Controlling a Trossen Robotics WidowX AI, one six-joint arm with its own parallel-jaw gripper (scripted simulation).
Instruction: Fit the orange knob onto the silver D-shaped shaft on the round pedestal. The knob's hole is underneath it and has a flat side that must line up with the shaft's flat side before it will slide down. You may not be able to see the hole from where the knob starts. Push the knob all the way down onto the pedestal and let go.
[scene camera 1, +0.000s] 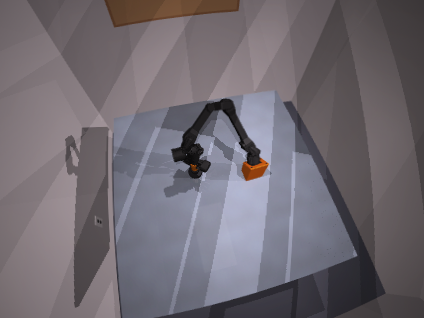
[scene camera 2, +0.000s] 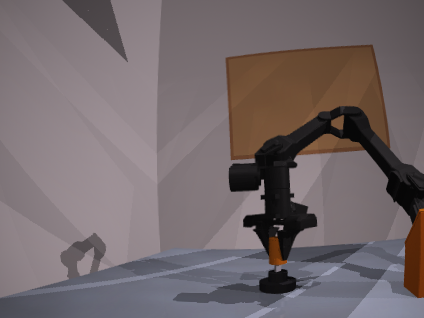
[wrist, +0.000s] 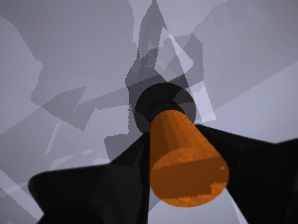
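Observation:
Visible: a pedestal (scene camera 2: 278, 281), found also in the wrist view as the same pedestal (wrist: 160, 97). An orange knob (wrist: 186, 170) is held by my gripper (scene camera 2: 278, 259); the wrist view shows the gripper (wrist: 171, 132) too.

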